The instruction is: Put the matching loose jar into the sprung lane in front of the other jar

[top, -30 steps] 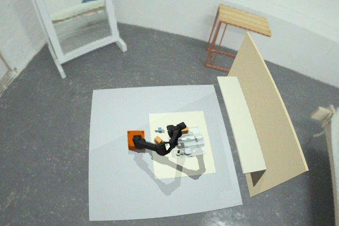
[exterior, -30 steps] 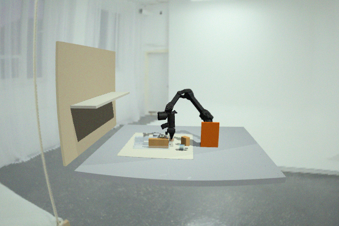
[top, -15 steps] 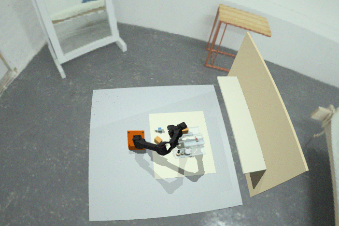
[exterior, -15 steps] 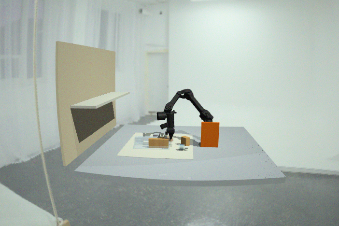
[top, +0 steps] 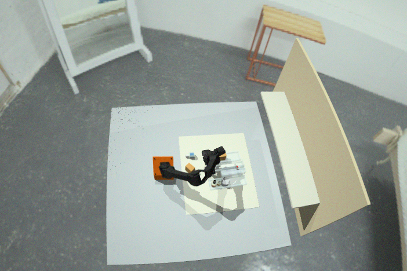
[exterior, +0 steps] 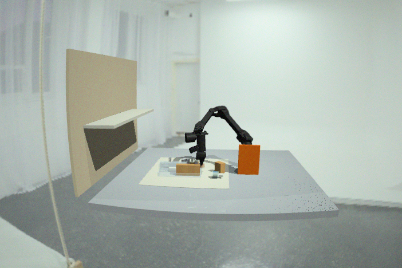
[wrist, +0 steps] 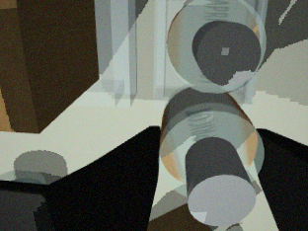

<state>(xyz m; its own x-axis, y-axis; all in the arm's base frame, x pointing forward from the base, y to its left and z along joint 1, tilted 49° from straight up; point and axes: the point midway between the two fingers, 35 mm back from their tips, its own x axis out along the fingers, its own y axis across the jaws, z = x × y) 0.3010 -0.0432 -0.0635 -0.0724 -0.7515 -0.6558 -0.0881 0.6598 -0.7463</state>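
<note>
My gripper tip is now 120 mm past the tan box and 20 mm above it.
</note>
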